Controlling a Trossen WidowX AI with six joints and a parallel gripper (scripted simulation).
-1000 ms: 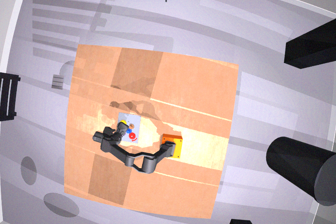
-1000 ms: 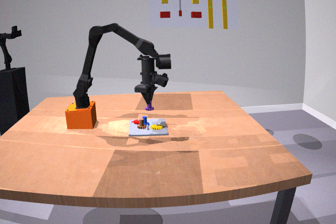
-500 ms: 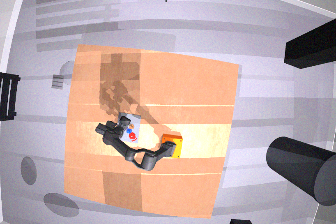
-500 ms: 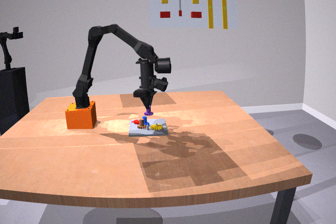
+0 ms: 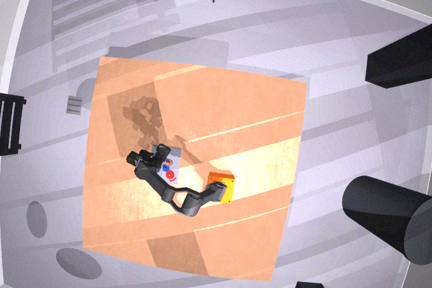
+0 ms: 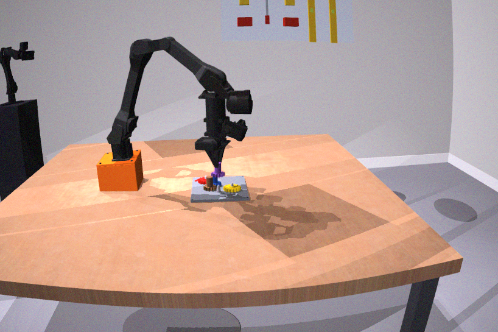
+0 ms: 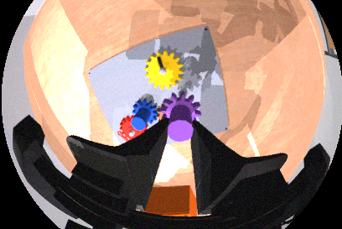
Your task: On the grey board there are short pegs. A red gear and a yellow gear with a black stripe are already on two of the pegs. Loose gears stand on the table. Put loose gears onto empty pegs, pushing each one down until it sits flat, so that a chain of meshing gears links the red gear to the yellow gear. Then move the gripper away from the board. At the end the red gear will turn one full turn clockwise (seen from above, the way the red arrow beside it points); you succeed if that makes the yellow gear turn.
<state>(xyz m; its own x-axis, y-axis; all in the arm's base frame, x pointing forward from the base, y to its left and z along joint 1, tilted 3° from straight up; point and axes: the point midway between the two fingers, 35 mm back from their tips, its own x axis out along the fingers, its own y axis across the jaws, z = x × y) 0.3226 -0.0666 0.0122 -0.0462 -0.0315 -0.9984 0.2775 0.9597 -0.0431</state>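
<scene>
The purple gear is 1 cm below my gripper tip. The rest, counted from my gripper tip: brown gear (6 cm below, 3 cm behind, 2 cm to the left); yellow gear (7 cm below, 4 cm ahead, 2 cm to the left); blue gear (6 cm to the left, 6 cm below, 2 cm behind).
</scene>
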